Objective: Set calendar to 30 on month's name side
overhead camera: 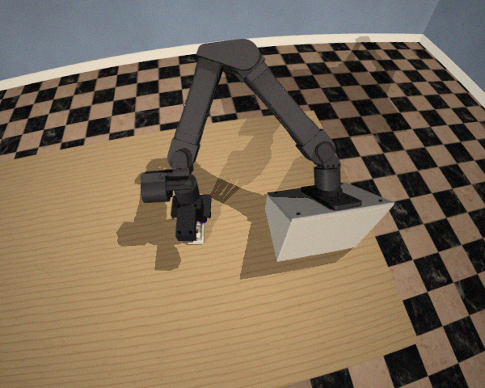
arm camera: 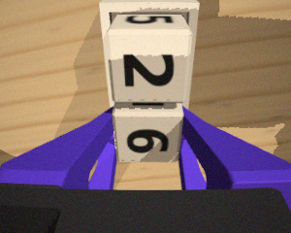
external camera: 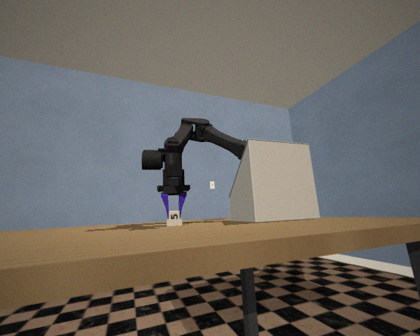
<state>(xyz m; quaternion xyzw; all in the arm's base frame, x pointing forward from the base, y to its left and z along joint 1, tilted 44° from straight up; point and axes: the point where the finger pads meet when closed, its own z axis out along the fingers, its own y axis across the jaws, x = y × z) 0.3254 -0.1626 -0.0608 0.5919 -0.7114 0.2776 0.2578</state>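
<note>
The white tray lies 2 cm to the left of my hand and 2 cm below it.
</note>
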